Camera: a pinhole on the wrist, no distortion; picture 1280 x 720 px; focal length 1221.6 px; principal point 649.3 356.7 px. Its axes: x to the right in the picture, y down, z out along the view. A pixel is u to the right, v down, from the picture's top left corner.
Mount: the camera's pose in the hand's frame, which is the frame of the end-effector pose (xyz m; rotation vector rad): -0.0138 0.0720 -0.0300 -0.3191 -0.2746 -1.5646
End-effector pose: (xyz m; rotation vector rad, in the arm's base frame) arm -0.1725 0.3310 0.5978 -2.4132 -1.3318 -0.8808
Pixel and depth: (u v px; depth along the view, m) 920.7 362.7 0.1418
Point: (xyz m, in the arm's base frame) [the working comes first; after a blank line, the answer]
In the camera's frame: 0.0315 0.0007 0.1418

-0.0534 0.3269 0.5098
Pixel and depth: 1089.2 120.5 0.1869
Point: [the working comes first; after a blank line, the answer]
In the camera's frame: 0.0673 -0.0361 0.1869

-0.0593 0.3382 0.4426
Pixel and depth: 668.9 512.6 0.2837
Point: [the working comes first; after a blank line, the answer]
In the camera's frame: 0.0046 0.0362 0.2837

0.0731 0.3700 0.4446
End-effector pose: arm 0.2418 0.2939 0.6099 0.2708 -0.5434 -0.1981
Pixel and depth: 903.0 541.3 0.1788
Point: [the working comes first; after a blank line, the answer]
In the camera's frame: 0.0371 0.0270 0.1788

0.1893 0.3565 0.7726
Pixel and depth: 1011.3 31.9 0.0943
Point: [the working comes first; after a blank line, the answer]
In the camera's frame: 0.0279 -0.0251 0.0943

0.1841 0.3663 0.6736
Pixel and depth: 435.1 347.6 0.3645
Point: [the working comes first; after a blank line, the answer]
In the camera's frame: -0.0639 -0.0027 0.3645

0.1159 0.4892 0.9229
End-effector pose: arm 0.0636 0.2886 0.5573 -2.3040 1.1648 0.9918
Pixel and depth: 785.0 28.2 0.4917
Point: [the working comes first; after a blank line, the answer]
In the camera's frame: 0.0546 -0.1322 0.4917

-0.3461 0.5089 0.3435
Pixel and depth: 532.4 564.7 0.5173
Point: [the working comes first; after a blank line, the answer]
In the camera's frame: -0.0495 0.0881 0.5173

-0.3292 0.3159 0.1935
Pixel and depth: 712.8 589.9 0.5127
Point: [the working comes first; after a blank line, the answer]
In the camera's frame: 0.0267 0.0979 0.5127

-0.2767 0.3678 0.1719
